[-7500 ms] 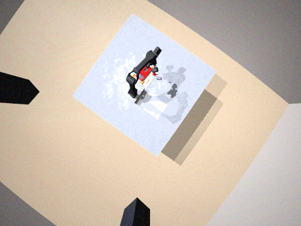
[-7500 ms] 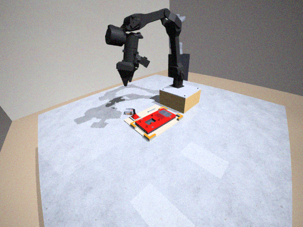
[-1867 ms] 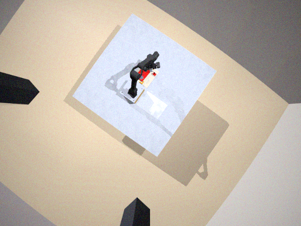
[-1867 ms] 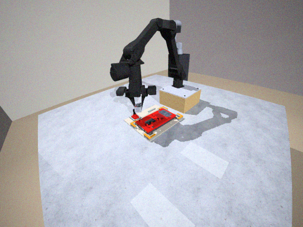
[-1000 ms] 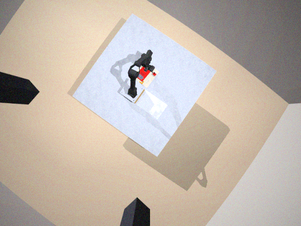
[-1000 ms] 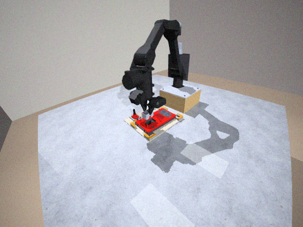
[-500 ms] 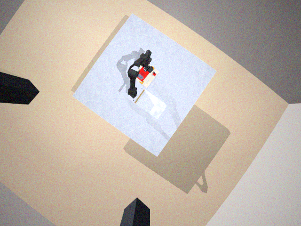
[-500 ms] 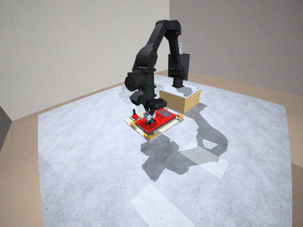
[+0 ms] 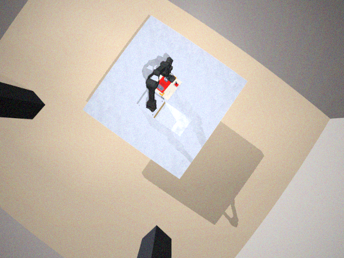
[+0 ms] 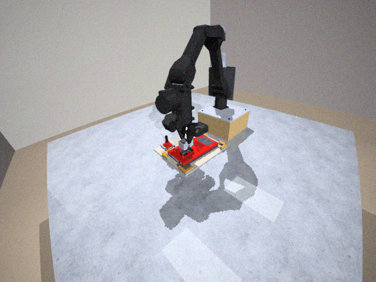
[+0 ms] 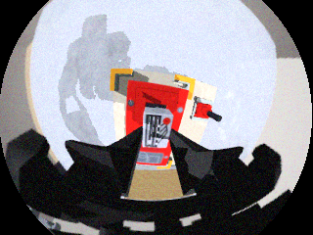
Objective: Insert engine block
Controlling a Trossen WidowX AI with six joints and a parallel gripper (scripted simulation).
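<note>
Right now the grey engine block is 10 mm below my gripper tip.
</note>
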